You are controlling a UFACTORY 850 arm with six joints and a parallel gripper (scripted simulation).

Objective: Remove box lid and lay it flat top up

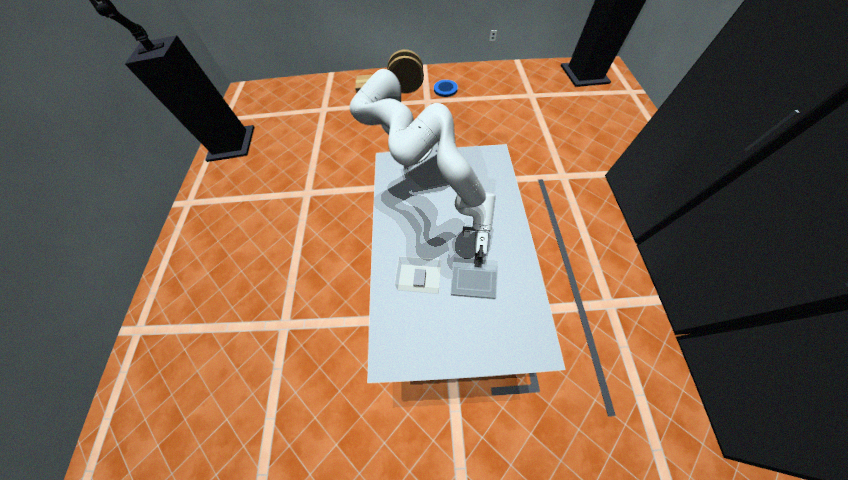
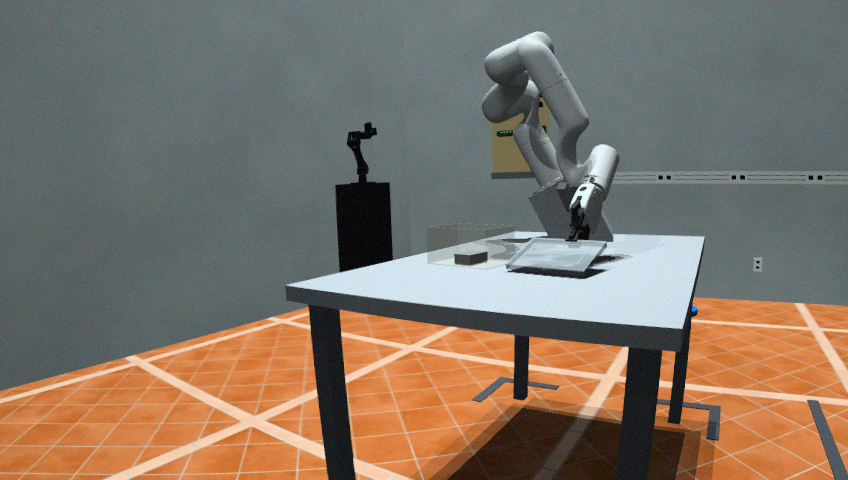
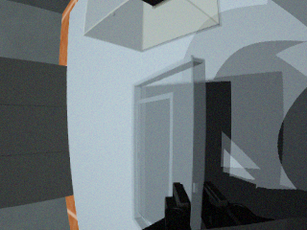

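Right now my hand is 70 mm short of the lid, 30 mm to the left of it and 30 mm above it. Also, from my hand: clear box (10 mm ahead, 280 mm to the right, 20 mm below).
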